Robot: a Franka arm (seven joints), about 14 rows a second.
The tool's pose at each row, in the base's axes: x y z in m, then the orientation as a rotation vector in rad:
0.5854, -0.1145, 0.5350, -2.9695, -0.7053, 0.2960
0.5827, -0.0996, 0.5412, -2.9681, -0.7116, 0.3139
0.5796, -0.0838, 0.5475, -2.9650, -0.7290, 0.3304
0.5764, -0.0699, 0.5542, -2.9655, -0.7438, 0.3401
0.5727, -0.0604, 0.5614, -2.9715, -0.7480, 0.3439
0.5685, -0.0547, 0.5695, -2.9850, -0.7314, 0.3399
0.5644, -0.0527, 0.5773, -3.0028, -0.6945, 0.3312
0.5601, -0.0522, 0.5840, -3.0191, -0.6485, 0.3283
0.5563, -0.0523, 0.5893, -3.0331, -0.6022, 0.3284
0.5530, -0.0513, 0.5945, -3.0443, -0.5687, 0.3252
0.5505, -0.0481, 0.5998, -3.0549, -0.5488, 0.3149
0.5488, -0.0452, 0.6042, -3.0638, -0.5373, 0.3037
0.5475, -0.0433, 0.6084, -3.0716, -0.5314, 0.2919
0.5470, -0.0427, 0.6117, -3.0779, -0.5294, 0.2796
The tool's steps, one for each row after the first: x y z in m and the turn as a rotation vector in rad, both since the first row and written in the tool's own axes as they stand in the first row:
0.0033, -0.0152, -0.0051, 0.0005, -0.0119, -0.0036
0.0067, -0.0314, -0.0102, -0.0007, -0.0236, -0.0143
0.0090, -0.0459, -0.0157, -0.0050, -0.0311, -0.0228
0.0089, -0.0569, -0.0217, -0.0116, -0.0348, -0.0237
0.0064, -0.0647, -0.0286, -0.0197, -0.0329, -0.0106
0.0024, -0.0692, -0.0354, -0.0265, -0.0271, 0.0157
-0.0023, -0.0723, -0.0410, -0.0297, -0.0244, 0.0472
-0.0066, -0.0745, -0.0454, -0.0312, -0.0234, 0.0784
-0.0099, -0.0775, -0.0498, -0.0340, -0.0209, 0.1012
-0.0115, -0.0821, -0.0544, -0.0400, -0.0146, 0.1152
-0.0124, -0.0859, -0.0583, -0.0465, -0.0081, 0.1237
-0.0134, -0.0887, -0.0621, -0.0533, -0.0015, 0.1286
-0.0142, -0.0898, -0.0652, -0.0596, 0.0055, 0.1307

